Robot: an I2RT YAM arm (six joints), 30 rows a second.
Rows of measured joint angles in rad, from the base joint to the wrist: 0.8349, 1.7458, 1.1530, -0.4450, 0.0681, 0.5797; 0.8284, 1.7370, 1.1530, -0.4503, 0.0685, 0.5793; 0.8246, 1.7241, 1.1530, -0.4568, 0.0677, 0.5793; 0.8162, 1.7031, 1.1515, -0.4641, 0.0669, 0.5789; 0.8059, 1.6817, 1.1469, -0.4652, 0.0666, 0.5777; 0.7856, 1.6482, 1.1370, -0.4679, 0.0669, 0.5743; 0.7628, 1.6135, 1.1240, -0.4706, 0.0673, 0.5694; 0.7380, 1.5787, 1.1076, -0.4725, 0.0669, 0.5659; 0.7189, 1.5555, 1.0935, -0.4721, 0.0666, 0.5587; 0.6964, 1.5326, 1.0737, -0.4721, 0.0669, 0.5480; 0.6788, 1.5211, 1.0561, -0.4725, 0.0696, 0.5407; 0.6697, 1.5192, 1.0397, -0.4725, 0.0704, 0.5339; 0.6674, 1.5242, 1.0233, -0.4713, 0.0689, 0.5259
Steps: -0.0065, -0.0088, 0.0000, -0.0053, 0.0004, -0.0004; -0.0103, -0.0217, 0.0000, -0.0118, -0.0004, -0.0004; -0.0187, -0.0427, -0.0015, -0.0191, -0.0012, -0.0008; -0.0290, -0.0641, -0.0061, -0.0202, -0.0015, -0.0020; -0.0493, -0.0976, -0.0160, -0.0229, -0.0012, -0.0054; -0.0721, -0.1323, -0.0290, -0.0256, -0.0008, -0.0103; -0.0969, -0.1671, -0.0454, -0.0275, -0.0012, -0.0138; -0.1160, -0.1903, -0.0595, -0.0271, -0.0015, -0.0210; -0.1385, -0.2132, -0.0793, -0.0271, -0.0012, -0.0317; -0.1561, -0.2247, -0.0969, -0.0275, 0.0015, -0.0390; -0.1652, -0.2266, -0.1133, -0.0275, 0.0023, -0.0458; -0.1675, -0.2216, -0.1297, -0.0263, 0.0008, -0.0538
